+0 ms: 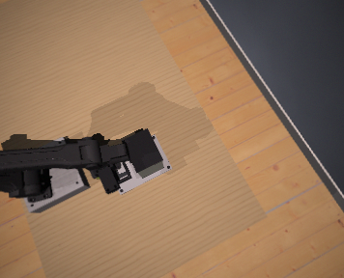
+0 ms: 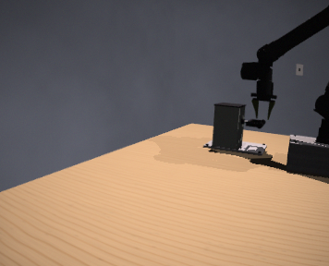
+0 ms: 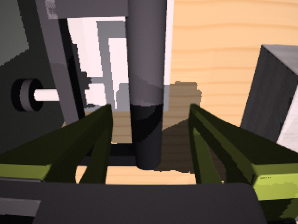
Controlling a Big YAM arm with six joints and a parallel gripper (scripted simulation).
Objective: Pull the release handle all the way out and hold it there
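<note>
My gripper is now 13 cm above the baseplate, 10 cm short of it and 2 cm to the right of it.
</note>
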